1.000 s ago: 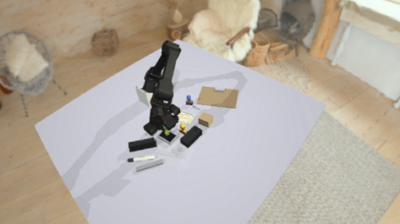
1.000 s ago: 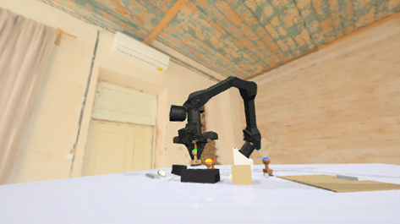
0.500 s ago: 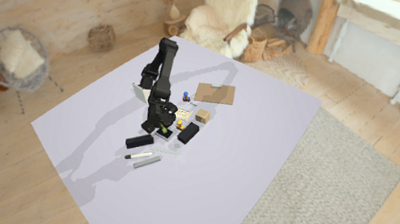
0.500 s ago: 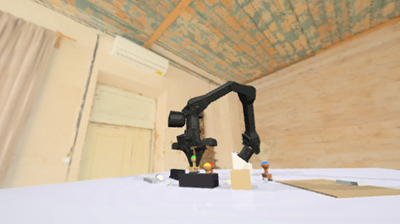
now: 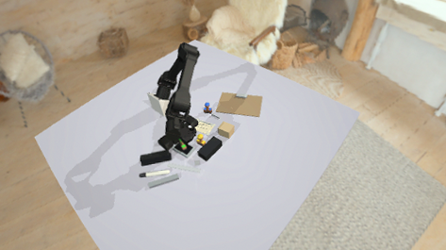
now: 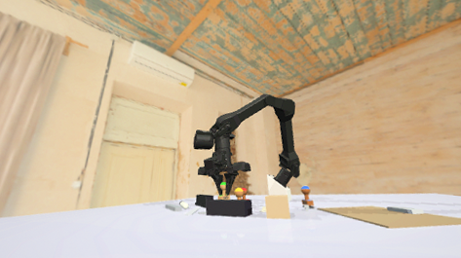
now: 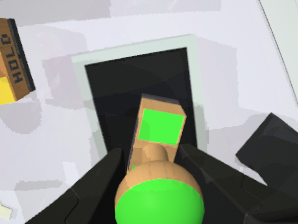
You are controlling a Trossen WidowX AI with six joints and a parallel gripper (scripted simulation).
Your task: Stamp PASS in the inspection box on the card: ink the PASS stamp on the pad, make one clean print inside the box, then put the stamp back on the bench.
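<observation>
Now: gripper tip 40 mm above the dark ink pad. The rest, counted from my gripper tip: red-knobbed stamp (90 mm behind, 40 mm to the left, 20 mm below); yellow-knobbed stamp (70 mm to the left, 50 mm ahead, 20 mm below); green-knobbed pass stamp (right at my gripper tip).
</observation>
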